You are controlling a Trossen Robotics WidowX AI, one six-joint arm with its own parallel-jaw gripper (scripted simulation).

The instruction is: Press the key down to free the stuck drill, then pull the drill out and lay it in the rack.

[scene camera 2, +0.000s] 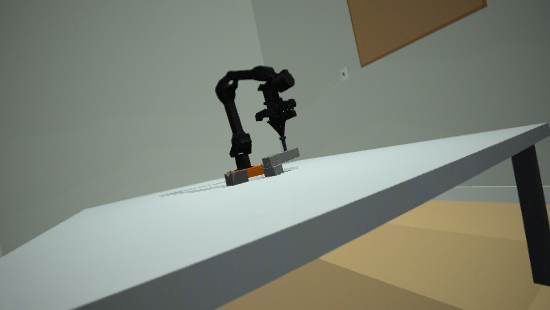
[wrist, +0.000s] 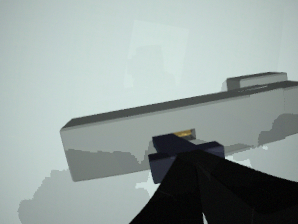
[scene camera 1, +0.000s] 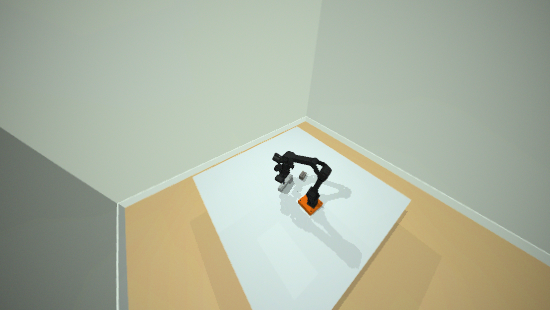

Note:
I see my gripper (scene camera 2: 282, 136).
My gripper also shows in the wrist view (wrist: 189, 162).

